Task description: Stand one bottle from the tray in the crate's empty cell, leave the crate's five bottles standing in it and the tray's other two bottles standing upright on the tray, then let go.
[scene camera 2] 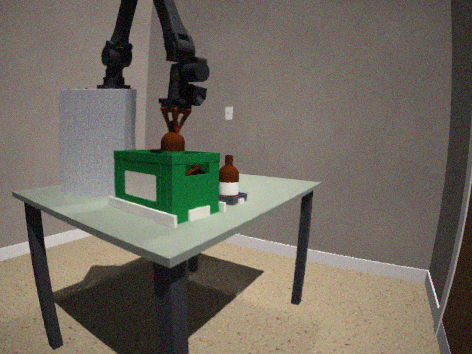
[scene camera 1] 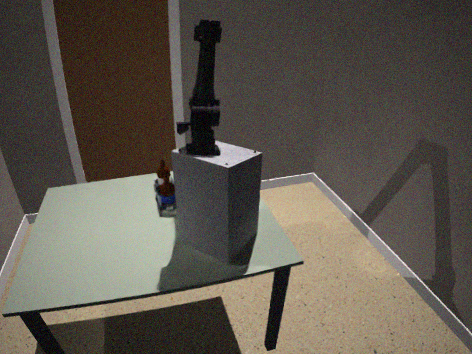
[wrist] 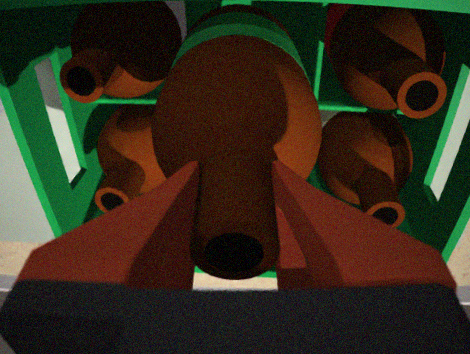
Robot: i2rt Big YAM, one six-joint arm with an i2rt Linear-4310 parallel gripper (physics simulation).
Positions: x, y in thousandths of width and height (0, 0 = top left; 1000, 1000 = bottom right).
Scene:
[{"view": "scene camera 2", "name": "my gripper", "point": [368, 374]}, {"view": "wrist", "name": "my gripper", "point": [501, 499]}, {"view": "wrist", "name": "green-banded bottle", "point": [505, 275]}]

